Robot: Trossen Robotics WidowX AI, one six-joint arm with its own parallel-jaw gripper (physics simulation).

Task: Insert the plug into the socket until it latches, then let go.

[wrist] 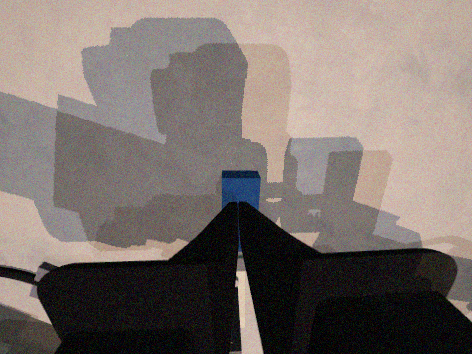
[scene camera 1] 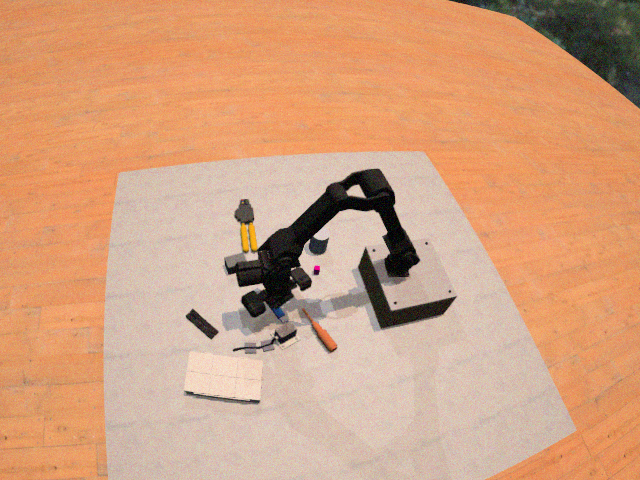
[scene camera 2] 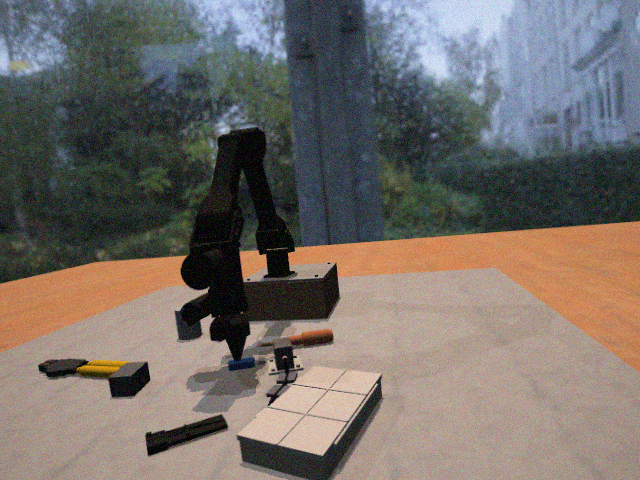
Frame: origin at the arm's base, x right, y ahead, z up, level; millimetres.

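Seen in the pictures: gripper, between the fingertips: (wrist: 237,209) (scene camera 1: 275,307) (scene camera 2: 237,360); arm's base, origin of its link: (scene camera 1: 396,267) (scene camera 2: 279,275).
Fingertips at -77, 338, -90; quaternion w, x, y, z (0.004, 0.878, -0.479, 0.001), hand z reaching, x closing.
Pixels of each thing's middle, then the offset from my fingertips to it, as dx, dy, dz. "spot": a spot on its surface instead.
- blue plug, middle of its body: (wrist: 238,226) (scene camera 2: 247,363) (scene camera 1: 279,313) -13, -9, -8
- socket, middle of its body: (scene camera 2: 283,354) (scene camera 1: 284,333) -85, -20, +8
- orange screwdriver, middle of its body: (scene camera 2: 295,340) (scene camera 1: 317,328) -65, -112, -1
- white tiled box, middle of its body: (scene camera 2: 318,413) (scene camera 1: 224,377) -214, +139, +3
- black bar, middle of its body: (scene camera 2: 187,431) (scene camera 1: 201,323) -55, +204, -7
- yellow-handled pliers, a spot on its surface: (scene camera 1: 249,229) spot: +279, +78, +2
- dark block, middle of its body: (scene camera 2: 130,378) (scene camera 1: 235,263) +145, +115, +3
- dark cup, middle of its body: (scene camera 2: 188,322) (scene camera 1: 319,240) +227, -137, +21
- magenta cube, middle of its body: (scene camera 1: 316,270) +131, -125, -2
The blue plug (scene camera 1: 278,312) (scene camera 2: 242,364) (wrist: 240,187) lies flat on the grey mat, just left of the socket (scene camera 1: 286,331) (scene camera 2: 284,354), a small grey block on a light base plate. My gripper (scene camera 1: 274,305) (scene camera 2: 236,354) (wrist: 237,209) points straight down with its tips right over the plug's near end. The fingers are pressed together with nothing between them; in the wrist view the plug shows beyond and under the closed tips. The socket is out of the wrist view.
An orange screwdriver (scene camera 1: 320,330) (scene camera 2: 311,337) lies right of the socket. A white tiled box (scene camera 1: 223,376) (scene camera 2: 309,410), a black bar (scene camera 1: 202,324) (scene camera 2: 186,433), yellow-handled pliers (scene camera 1: 248,229), a dark block (scene camera 2: 129,378), a dark cup (scene camera 1: 318,245) and a magenta cube (scene camera 1: 316,270) lie around.
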